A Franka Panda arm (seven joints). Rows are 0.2 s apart.
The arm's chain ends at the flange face. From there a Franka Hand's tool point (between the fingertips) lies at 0.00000 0.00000 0.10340 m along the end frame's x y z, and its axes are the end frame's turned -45 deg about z.
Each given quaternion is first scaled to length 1.
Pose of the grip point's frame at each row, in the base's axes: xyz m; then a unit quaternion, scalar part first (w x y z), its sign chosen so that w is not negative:
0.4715 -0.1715 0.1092 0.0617 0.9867 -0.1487 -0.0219
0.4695 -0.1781 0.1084 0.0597 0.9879 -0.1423 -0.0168
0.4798 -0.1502 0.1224 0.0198 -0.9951 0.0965 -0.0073
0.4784 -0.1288 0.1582 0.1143 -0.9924 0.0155 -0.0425
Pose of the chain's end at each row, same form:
0.4779 -0.1596 0.2117 0.0654 0.8547 -0.5150 0.0034
0.4747 -0.1664 0.2110 0.0616 0.8582 -0.5095 0.0073
0.4779 -0.1541 0.2257 0.0211 -0.8824 0.4700 0.0008
0.4693 -0.1521 0.2585 0.1219 -0.9109 0.3941 0.0045

